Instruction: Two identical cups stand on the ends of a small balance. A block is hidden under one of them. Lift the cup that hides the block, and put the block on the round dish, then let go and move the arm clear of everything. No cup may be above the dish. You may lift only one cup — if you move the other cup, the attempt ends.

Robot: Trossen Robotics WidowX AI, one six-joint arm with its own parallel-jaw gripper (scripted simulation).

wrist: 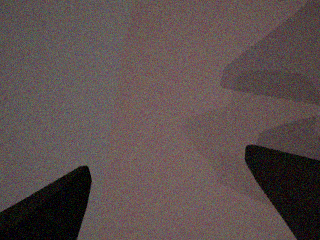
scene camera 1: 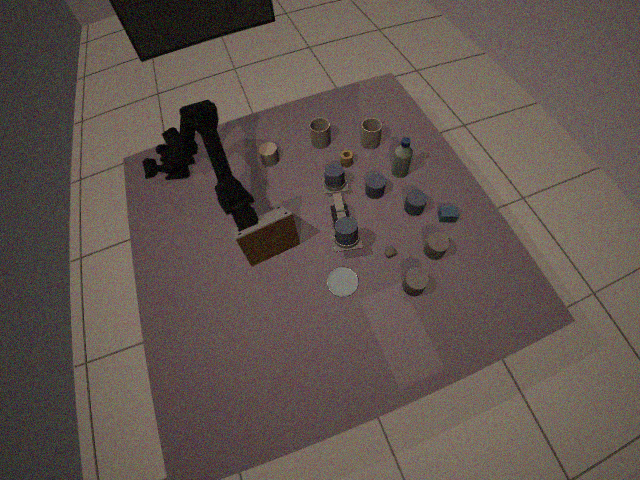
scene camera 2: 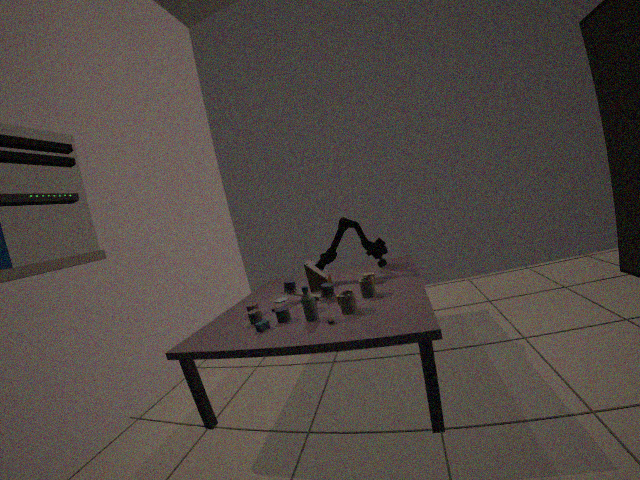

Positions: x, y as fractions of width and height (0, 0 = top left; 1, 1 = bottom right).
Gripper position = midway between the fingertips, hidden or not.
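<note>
I see my gripper (scene camera 1: 0.24, 0.37), and the wrist view shows me the gripper (wrist: 0.53, 0.68) too; it is open and holds nothing. There is a small balance (scene camera 1: 0.53, 0.43) here. A pale round dish (scene camera 1: 0.54, 0.59) is part of the scene as well.
</note>
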